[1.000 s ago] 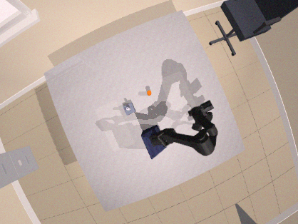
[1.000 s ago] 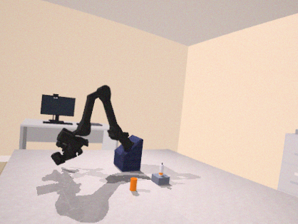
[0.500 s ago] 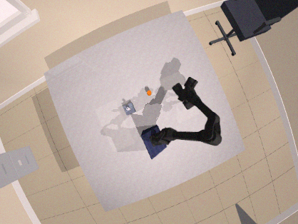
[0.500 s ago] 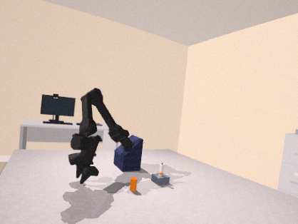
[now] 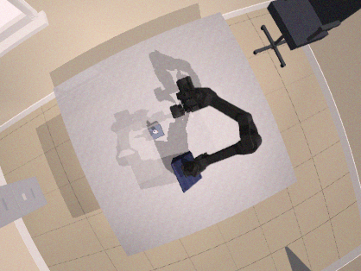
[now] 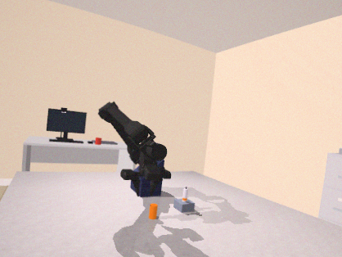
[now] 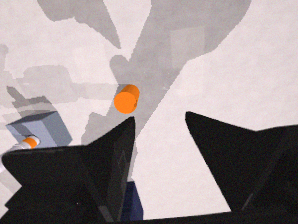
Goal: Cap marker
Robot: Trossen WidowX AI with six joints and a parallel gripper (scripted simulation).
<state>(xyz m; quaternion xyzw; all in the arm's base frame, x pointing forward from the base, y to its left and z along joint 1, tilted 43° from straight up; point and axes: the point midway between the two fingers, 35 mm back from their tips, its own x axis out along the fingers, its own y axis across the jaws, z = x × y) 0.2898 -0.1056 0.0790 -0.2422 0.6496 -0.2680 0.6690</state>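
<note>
Now: the orange cap 60 mm below my gripper tip, 40 mm to the left of it and 10 mm ahead of it. Round my gripper tip: holder block: 220 mm to the left, 70 mm below, 40 mm behind.
</note>
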